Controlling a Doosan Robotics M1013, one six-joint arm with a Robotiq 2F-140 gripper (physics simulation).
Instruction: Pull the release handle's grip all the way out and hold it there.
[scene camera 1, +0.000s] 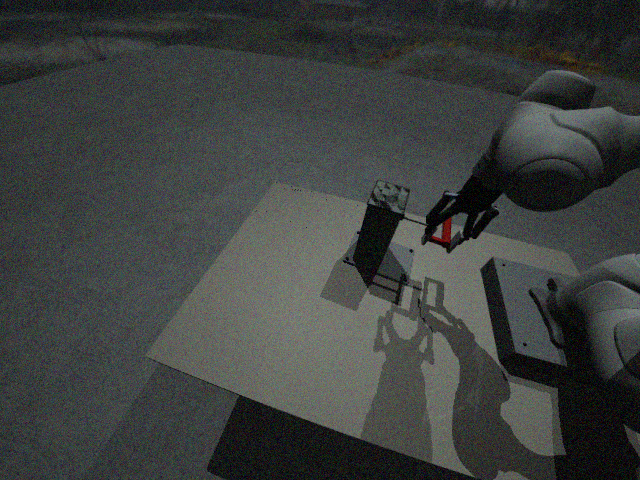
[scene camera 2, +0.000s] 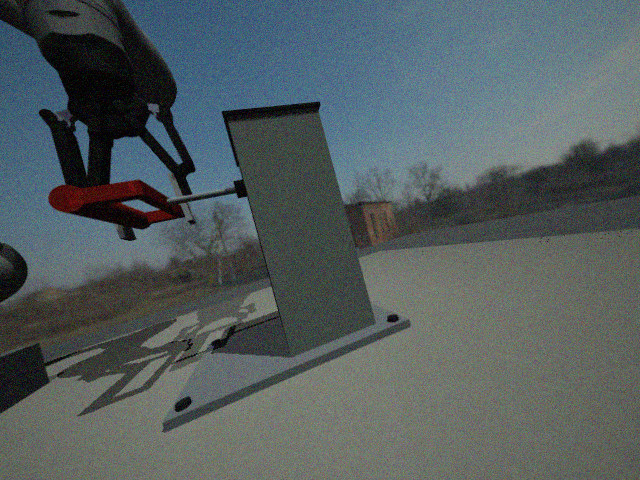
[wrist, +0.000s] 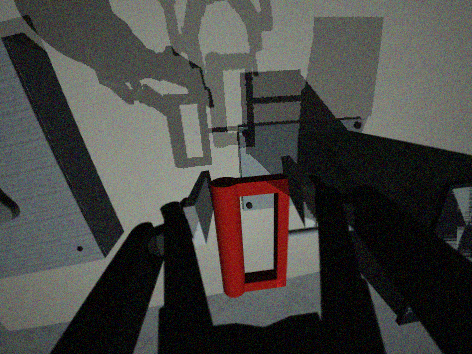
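The red release handle's grip is an open rectangular frame with a thick round bar on its outer side. A thin rod joins it to the upper part of an upright post. The grip stands well away from the post, with a long stretch of rod showing. My gripper is shut on the grip from above, one finger pad beside the round bar and the other beside the post-side bar. Whether the rod is at its full length cannot be told.
The post stands on a bolted base plate on a pale table top. A grey box with a dark curved piece on it lies near the arm's lower part. Shadows of the arm fall across the table.
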